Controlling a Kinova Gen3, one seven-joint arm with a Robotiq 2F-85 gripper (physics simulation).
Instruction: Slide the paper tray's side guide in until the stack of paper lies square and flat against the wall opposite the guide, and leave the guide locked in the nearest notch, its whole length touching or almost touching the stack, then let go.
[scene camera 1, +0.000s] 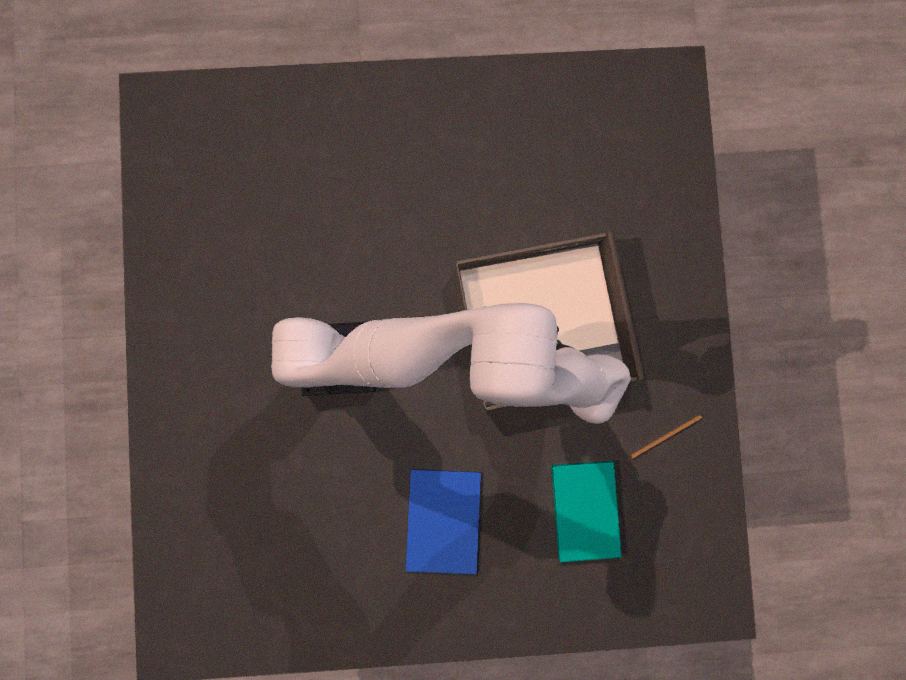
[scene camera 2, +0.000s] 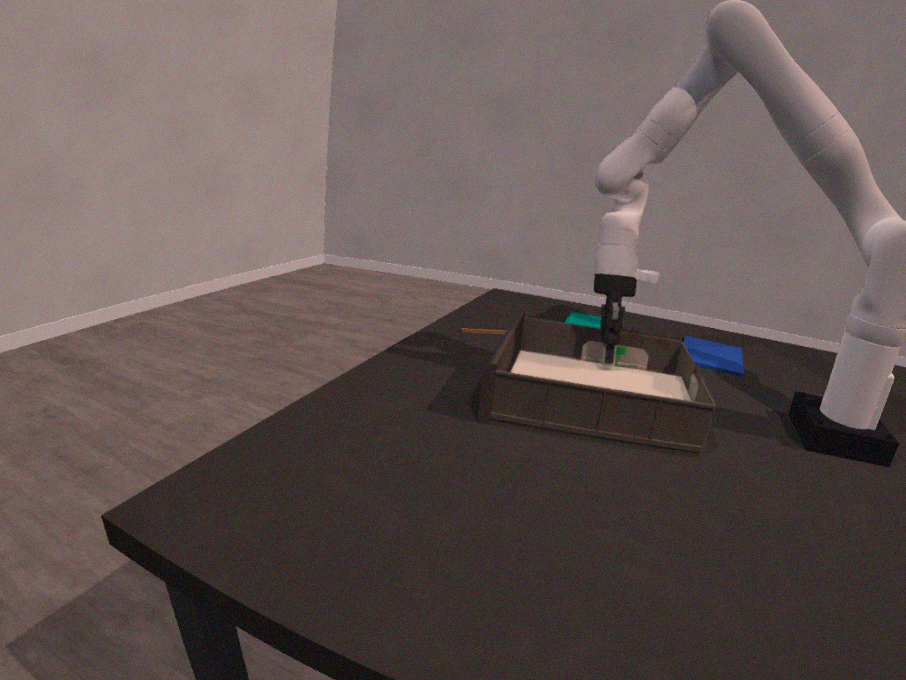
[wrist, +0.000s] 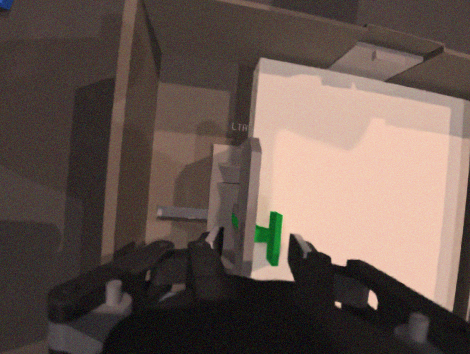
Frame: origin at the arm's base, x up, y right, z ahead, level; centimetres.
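Seen in the pictures: gripper, fingertip midpoint: (scene camera 2: 606, 364) (wrist: 255, 242); arm's base at its link origin: (scene camera 2: 845, 416).
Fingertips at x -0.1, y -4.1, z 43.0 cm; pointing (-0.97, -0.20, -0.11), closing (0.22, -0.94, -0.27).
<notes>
Pixels of each thing's top centre, then the offset from my fingertips to it. "pt": a spot on its surface instead.
- paper tray at its top centre: (wrist: 379, 305) (scene camera 2: 601, 346) (scene camera 1: 551, 319) dx +5.1, dy -6.5, dz +0.1 cm
- paper at its top centre: (wrist: 364, 256) (scene camera 2: 601, 385) (scene camera 1: 539, 306) dx -0.3, dy -9.6, dz -1.6 cm
- pale side guide at its top centre: (wrist: 265, 240) (scene camera 2: 617, 345) dx +3.6, dy +0.7, dz -1.1 cm
- metal-coloured rail at a spot on its surface: (wrist: 182, 213) pt dx -3.9, dy +5.9, dz +0.4 cm
- blue block at its top centre: (scene camera 1: 443, 521) (scene camera 2: 712, 353) dx -3.7, dy +36.9, dz -18.1 cm
- teal block at its top centre: (scene camera 1: 587, 511) (scene camera 2: 591, 325) dx -2.7, dy +32.5, dz +11.8 cm
- orange stick at its top centre: (scene camera 2: 500, 330) (scene camera 1: 666, 436) dx -3.8, dy +15.7, dz +28.2 cm
The paper tray (scene camera 1: 625, 314) (scene camera 2: 570, 409) (wrist: 135, 125) holds a cream stack of paper (scene camera 1: 541, 281) (scene camera 2: 563, 368) (wrist: 360, 190). The pale side guide (scene camera 2: 638, 358) (wrist: 248, 200) stands upright along the stack's left edge in the wrist view, very near or touching it; exact contact is unclear. Its green tab (scene camera 2: 620, 351) (wrist: 274, 240) points over the paper. My gripper (scene camera 2: 609, 362) (wrist: 255, 242) is partly open, one finger on either side of the guide and tab; a gap shows between the tab and the right finger. The arm hides the guide in scene camera 1.
A metal-coloured rail (wrist: 182, 213) runs from the guide toward the tray's left wall in the wrist view. A blue block (scene camera 1: 442, 523) (scene camera 2: 713, 355), a teal block (scene camera 1: 586, 512) (scene camera 2: 583, 319) and an orange stick (scene camera 1: 665, 437) (scene camera 2: 483, 331) lie outside the tray.
</notes>
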